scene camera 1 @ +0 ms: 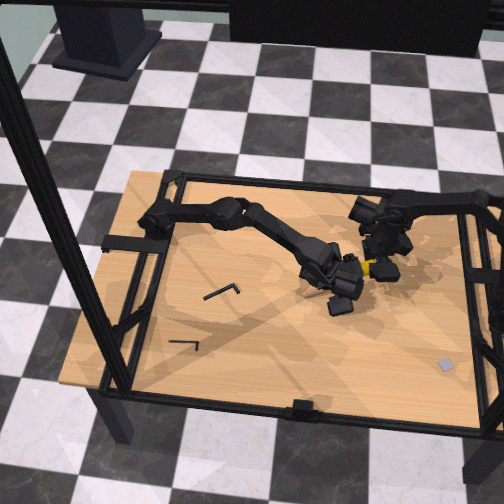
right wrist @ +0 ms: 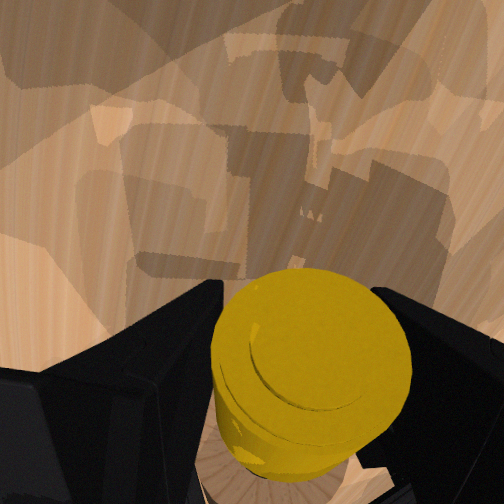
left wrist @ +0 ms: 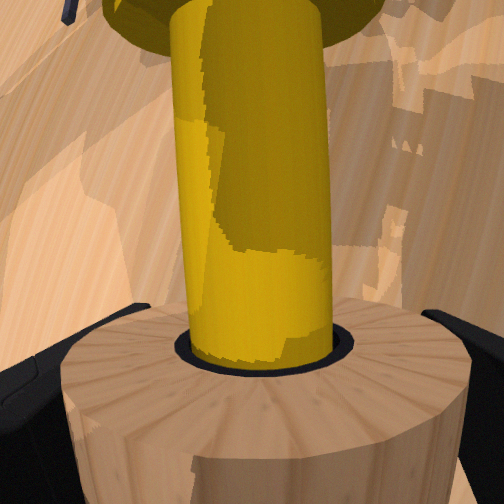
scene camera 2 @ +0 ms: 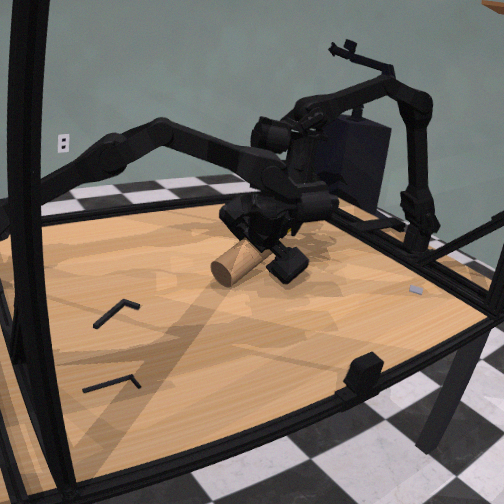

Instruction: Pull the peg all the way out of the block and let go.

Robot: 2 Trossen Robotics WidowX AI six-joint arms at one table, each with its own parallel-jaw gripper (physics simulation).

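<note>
A round wooden block hangs tilted just above the table's middle right, with a yellow peg still sitting in its hole. My left gripper is open, with one finger on each side of the block's top end. My right gripper is shut on the peg's wide head. In scene camera 1 the block is hidden under my left gripper. A long stretch of the peg's shaft shows outside the block.
Two black L-shaped keys lie on the table's left half. A small grey square lies near the right front. A black frame rims the table, with a clamp on its front rail.
</note>
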